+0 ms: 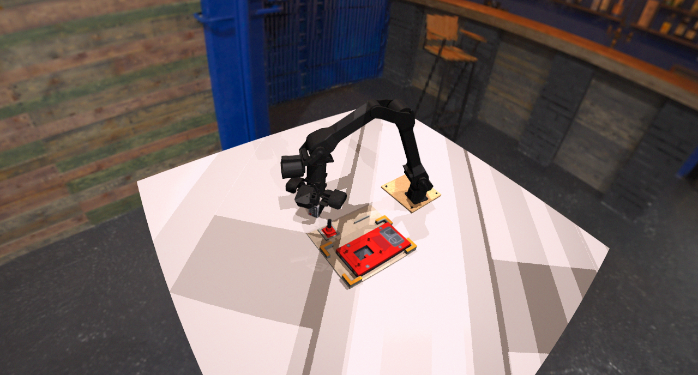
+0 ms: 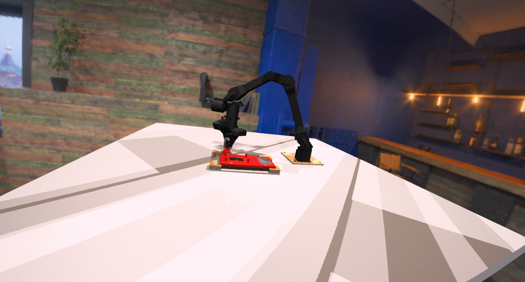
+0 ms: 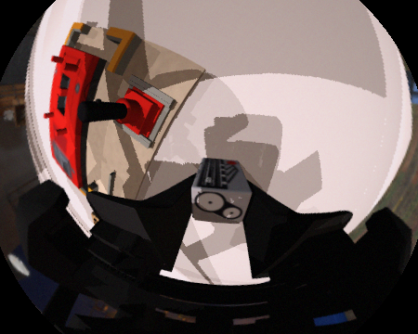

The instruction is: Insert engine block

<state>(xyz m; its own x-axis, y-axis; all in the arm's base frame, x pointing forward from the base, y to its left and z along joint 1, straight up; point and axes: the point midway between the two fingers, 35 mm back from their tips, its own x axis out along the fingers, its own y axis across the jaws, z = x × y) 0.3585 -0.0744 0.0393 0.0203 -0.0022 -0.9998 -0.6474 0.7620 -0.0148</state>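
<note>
The grey finned engine block lies 10 mm above my gripper tip. Round my gripper tip: black upright peg: 100 mm to the left, 20 mm above.
</note>
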